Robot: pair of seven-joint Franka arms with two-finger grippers.
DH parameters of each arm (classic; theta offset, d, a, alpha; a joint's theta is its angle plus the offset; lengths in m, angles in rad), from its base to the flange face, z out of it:
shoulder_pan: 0 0.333 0 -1.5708
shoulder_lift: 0 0 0 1.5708
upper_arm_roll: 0 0.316 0.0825 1.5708
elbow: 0 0 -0.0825 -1.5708
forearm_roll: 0 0.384 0 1.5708
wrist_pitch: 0 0 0.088 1.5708
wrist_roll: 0 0.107 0 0
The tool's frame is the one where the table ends.
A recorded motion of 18 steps. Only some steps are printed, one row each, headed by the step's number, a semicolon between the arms.
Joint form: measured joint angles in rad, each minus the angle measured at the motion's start. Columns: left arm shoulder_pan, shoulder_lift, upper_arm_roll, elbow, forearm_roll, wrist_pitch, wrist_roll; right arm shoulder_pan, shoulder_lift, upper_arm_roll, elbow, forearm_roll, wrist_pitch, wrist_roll.
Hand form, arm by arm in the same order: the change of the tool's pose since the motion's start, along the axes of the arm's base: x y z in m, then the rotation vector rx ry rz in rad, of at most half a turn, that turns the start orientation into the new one. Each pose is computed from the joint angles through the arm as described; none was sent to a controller.
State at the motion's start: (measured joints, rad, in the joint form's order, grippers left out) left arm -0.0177 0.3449 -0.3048 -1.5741 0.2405 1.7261 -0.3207; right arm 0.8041 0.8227 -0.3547 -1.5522 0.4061 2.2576 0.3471
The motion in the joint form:
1: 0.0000 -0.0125 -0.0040 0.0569 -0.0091 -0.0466 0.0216; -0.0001 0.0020 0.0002 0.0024 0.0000 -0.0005 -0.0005
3: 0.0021 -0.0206 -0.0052 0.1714 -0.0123 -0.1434 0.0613; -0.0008 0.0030 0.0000 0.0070 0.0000 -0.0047 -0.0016
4: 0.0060 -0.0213 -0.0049 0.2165 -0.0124 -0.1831 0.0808; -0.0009 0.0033 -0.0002 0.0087 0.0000 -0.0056 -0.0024
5: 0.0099 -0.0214 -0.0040 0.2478 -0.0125 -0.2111 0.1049; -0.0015 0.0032 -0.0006 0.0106 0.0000 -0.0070 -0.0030
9: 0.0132 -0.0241 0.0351 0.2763 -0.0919 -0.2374 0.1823; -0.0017 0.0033 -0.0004 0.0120 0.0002 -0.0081 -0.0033
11: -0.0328 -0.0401 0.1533 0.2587 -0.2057 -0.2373 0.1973; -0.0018 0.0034 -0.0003 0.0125 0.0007 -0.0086 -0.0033
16: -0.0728 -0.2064 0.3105 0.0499 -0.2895 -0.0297 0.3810; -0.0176 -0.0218 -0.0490 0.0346 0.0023 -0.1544 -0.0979
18: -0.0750 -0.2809 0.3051 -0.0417 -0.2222 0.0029 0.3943; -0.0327 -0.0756 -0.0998 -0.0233 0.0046 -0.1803 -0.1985
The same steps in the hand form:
1: 0.0016 -0.0006 0.0308 -0.0122 -0.0168 -0.0107; 0.0002 0.0004 -0.0004 -0.0002 0.0000 0.0012
3: 0.0037 0.0056 0.0819 -0.0206 -0.0357 -0.0247; 0.0010 0.0009 0.0004 0.0002 0.0008 0.0028
4: 0.0039 0.0110 0.1003 -0.0229 -0.0387 -0.0301; 0.0013 0.0011 0.0008 0.0006 0.0004 0.0038
5: 0.0039 0.0159 0.1128 -0.0252 -0.0382 -0.0424; 0.0019 0.0010 0.0016 0.0011 -0.0001 0.0041
9: 0.0051 0.0316 0.1231 -0.0971 -0.0121 -0.0676; 0.0021 0.0013 0.0020 0.0017 0.0000 0.0046
11: 0.0053 0.0521 0.1210 -0.1701 0.0096 -0.0108; 0.0021 0.0014 0.0021 0.0021 0.0003 0.0044
16: -0.0148 0.1048 0.1413 -0.2369 -0.1436 -0.0873; 0.0128 -0.0280 0.0238 -0.0201 0.0793 0.0594
18: -0.0350 0.1087 0.1445 -0.1730 -0.1588 -0.1213; 0.0199 -0.0731 0.0419 -0.0216 0.0916 0.0899

